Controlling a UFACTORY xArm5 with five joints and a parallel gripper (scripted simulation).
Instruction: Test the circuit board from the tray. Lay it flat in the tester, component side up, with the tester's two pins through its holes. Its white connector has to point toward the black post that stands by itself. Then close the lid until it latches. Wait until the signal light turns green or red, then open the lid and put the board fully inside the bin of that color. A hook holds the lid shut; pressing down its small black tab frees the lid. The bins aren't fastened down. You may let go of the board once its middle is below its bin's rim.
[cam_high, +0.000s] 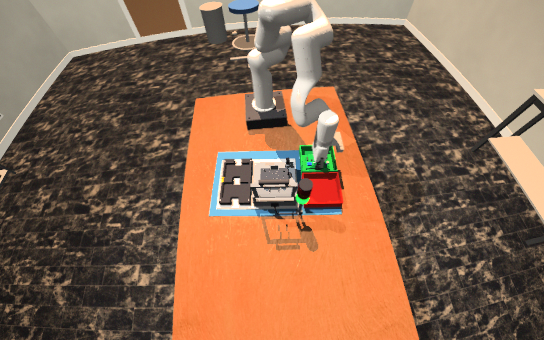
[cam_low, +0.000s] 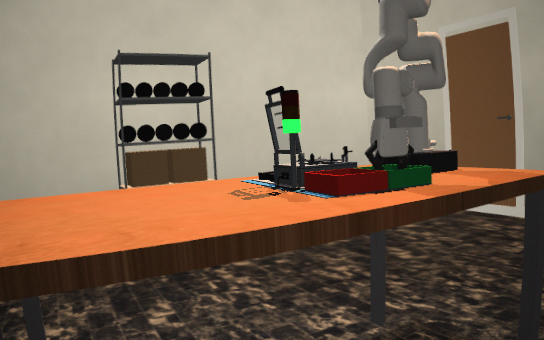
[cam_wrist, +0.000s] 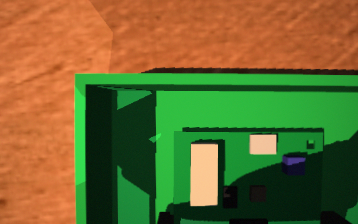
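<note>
The green bin is 1 cm below my hand. From my hand the other things lie so: red bin (15 cm ahead, 2 cm to the right, 1 cm below); then green circuit board (1 cm below); then tester lid (22 cm to the right, 20 cm ahead, 16 cm above).
</note>
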